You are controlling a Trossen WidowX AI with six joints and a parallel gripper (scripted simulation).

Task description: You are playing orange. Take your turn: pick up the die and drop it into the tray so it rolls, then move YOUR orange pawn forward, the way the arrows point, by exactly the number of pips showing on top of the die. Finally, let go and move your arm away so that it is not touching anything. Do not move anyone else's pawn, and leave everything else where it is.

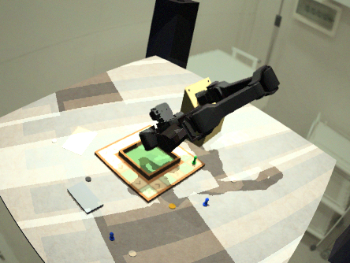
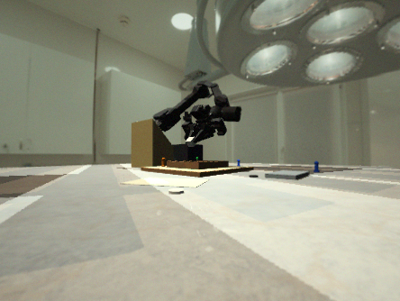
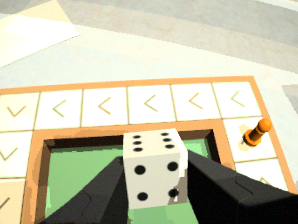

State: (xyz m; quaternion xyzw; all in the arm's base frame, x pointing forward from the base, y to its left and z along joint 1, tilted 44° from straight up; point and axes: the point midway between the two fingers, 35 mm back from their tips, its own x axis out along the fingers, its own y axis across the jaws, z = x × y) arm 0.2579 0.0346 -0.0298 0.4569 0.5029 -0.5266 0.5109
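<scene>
The white die is right at my gripper tip. Also, from my gripper tip: green pawn 140 mm to the left, 90 mm behind, 70 mm below; orange pawn 100 mm behind, 70 mm below, 40 mm to the right; green tray 90 mm below, 20 mm to the left, 10 mm ahead.
</scene>
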